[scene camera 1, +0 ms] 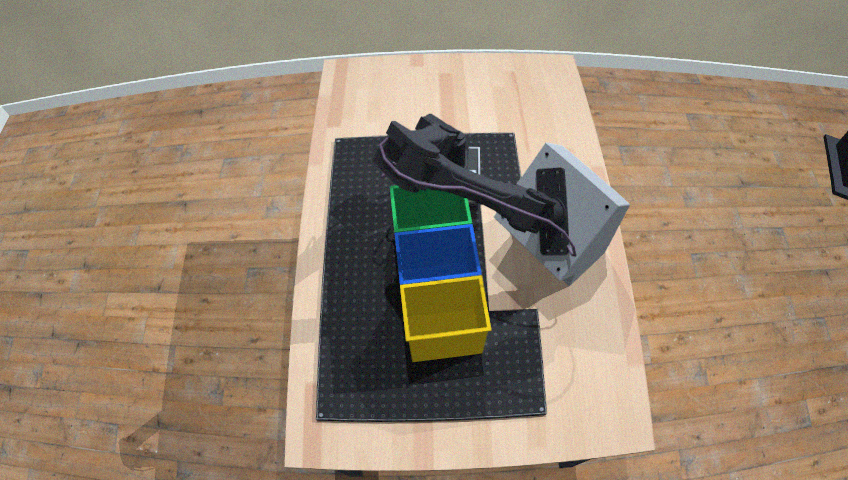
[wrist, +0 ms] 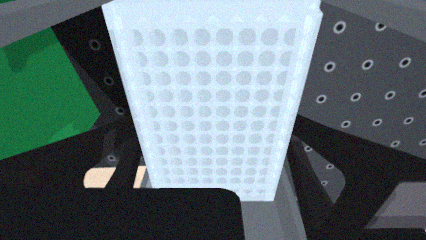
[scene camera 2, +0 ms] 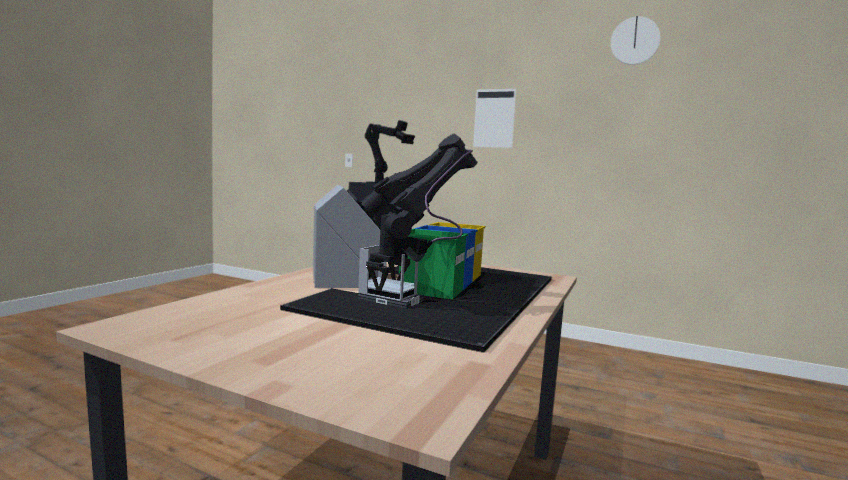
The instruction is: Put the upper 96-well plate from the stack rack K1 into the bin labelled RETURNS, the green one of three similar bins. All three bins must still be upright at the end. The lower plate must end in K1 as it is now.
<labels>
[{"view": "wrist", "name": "my gripper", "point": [214, 120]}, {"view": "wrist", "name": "white 96-well plate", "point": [214, 105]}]
</labels>
